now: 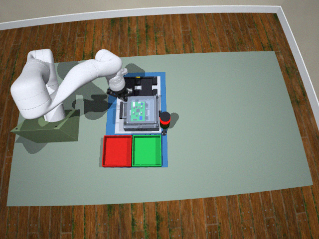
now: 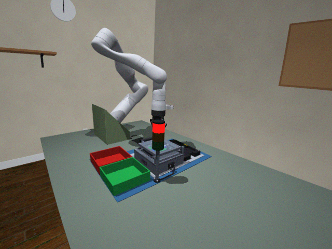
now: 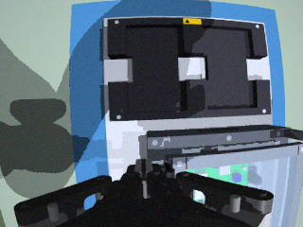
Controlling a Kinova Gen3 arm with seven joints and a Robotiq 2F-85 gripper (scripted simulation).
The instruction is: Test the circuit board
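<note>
The black latch hook lies 20 mm below my hand, 20 mm ahead of it and 10 mm to the right of it. Also, from my hand: nest (90 mm ahead, 50 mm to the right, 40 mm below); then green circuit board (80 mm ahead, 60 mm to the right, 40 mm below); then clear lid (80 mm ahead, 60 mm to the right, 20 mm below).
</note>
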